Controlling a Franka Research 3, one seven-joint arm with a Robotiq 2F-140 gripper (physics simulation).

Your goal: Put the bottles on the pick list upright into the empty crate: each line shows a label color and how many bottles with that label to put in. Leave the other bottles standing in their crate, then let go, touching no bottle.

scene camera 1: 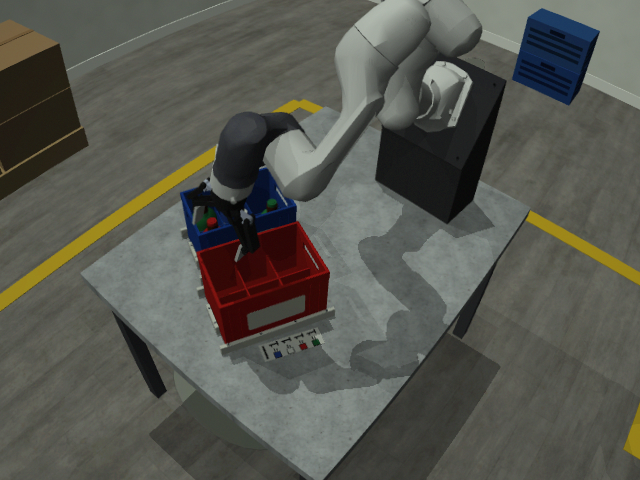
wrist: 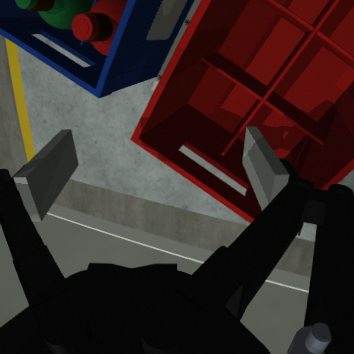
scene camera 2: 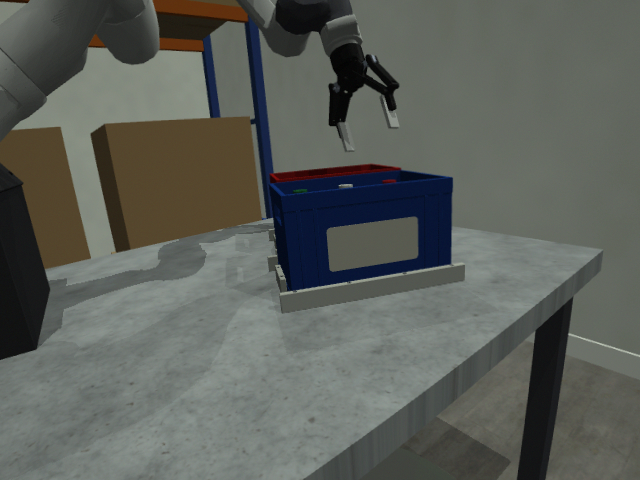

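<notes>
The red crate has divided compartments; no bottle shows in the visible ones. The blue crate stands beside it. In it are a red-capped bottle, a green bottle beside that one, a white-capped bottle and a green-capped bottle. The pick list shows blue, white, red and green marks; its counts are too small to read. My gripper is wide open and empty, above the crates' rims. The arm hides part of the blue crate.
Pale rails edge the crates on the grey table. The black robot pedestal stands at the table's far end. Brown boxes stand behind the table in the scene camera 2 view.
</notes>
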